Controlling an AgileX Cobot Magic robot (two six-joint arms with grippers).
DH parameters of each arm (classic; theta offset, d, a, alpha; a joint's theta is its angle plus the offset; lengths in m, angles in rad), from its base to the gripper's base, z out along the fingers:
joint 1: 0 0.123 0 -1.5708
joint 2: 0.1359 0 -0.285 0
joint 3: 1.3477 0 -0.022 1.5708
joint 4: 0 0.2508 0 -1.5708
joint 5: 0 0 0.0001 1.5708
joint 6: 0 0.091 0 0
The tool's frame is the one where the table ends.
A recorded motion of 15 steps. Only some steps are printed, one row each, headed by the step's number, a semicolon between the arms.
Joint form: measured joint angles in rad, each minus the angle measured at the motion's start. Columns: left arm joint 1, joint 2, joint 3, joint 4, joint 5, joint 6; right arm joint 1, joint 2, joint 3, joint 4, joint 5, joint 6.
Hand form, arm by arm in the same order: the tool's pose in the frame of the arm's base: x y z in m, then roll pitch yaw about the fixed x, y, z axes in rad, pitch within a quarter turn. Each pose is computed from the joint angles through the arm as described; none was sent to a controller.
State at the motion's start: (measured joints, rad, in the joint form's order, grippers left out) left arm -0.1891 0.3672 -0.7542 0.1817 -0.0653 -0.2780; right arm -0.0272 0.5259 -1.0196 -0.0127 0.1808 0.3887
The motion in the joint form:
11: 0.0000 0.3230 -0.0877 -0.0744 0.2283 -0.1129; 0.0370 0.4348 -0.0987 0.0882 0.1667 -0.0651
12: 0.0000 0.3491 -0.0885 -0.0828 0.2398 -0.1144; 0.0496 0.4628 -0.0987 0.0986 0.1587 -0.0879
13: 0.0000 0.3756 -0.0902 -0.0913 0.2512 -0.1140; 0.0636 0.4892 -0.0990 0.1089 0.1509 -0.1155
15: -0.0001 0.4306 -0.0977 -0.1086 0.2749 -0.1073; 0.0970 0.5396 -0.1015 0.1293 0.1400 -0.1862
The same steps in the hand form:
11: 0.1339 -0.0240 0.4202 -1.3048 1.2746 -1.4875; 0.1983 0.0043 0.4493 1.8289 1.1614 1.8440
12: 0.1415 -0.0255 0.4157 -1.4346 1.2725 -1.6124; 0.2074 0.0073 0.4444 1.8849 1.1677 1.9124
13: 0.1489 -0.0269 0.4113 -1.5586 1.2676 -1.7316; 0.2157 0.0107 0.4396 1.9424 1.1778 1.9844
15: 0.1637 -0.0299 0.4029 -1.7879 1.2510 -1.9511; 0.2309 0.0195 0.4302 2.0853 1.2074 2.1640

